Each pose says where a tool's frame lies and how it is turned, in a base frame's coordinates. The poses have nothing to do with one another.
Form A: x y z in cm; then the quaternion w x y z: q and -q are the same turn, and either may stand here.
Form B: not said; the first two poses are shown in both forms.
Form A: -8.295, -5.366, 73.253, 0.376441, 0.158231, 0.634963, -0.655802
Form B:
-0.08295, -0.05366, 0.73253
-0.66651, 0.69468, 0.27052
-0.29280, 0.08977, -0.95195
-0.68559, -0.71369, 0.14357

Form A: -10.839, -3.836, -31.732, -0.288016, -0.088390, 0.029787, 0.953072
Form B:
-0.10839, -0.03836, -0.31732
-0.81847, 0.54373, -0.18564
-0.55427, -0.83232, 0.00586
-0.15133, 0.10769, 0.98260

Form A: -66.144, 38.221, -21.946, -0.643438, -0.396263, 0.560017, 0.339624
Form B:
-0.66144, 0.38221, -0.21946
0.14207, -0.00677, -0.98983
-0.88088, 0.45526, -0.12955
0.45151, 0.89033, 0.05871

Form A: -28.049, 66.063, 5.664, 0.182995, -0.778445, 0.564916, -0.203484
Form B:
-0.28049, 0.66063, 0.05664
0.27893, -0.80504, 0.52356
-0.95399, -0.29477, 0.05500
0.11005, -0.51481, -0.85021

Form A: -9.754, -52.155, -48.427, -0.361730, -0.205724, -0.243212, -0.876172
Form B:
-0.09754, -0.52155, -0.48427
-0.65366, -0.53381, 0.53645
0.73394, -0.62000, 0.27736
0.18454, 0.57502, 0.79705

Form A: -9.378, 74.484, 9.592, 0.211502, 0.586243, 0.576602, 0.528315
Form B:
-0.09378, 0.74484, 0.09592
-0.22317, 0.45258, 0.86335
0.89954, -0.24559, 0.36127
0.37554, 0.85724, -0.35230

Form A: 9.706, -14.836, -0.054, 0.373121, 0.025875, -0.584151, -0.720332
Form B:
0.09706, -0.14836, -0.00054
-0.72022, 0.50731, -0.47320
-0.56777, -0.03910, 0.82226
0.39864, 0.86087, 0.31620

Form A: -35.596, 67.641, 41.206, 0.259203, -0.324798, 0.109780, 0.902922
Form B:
-0.35596, 0.67641, 0.41206
-0.65464, -0.53939, -0.52962
0.39677, -0.84152, 0.36662
-0.64345, 0.02987, 0.76491

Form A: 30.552, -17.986, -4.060, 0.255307, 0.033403, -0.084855, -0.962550
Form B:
0.30552, -0.17986, -0.04060
-0.86741, 0.48582, -0.10763
-0.49716, -0.85524, 0.14630
-0.02098, 0.18041, 0.98337

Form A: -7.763, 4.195, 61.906, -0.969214, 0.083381, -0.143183, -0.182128
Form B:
-0.07763, 0.04195, 0.61906
0.89266, -0.37692, 0.24718
0.32916, 0.91975, 0.21378
-0.30792, -0.10947, 0.94509

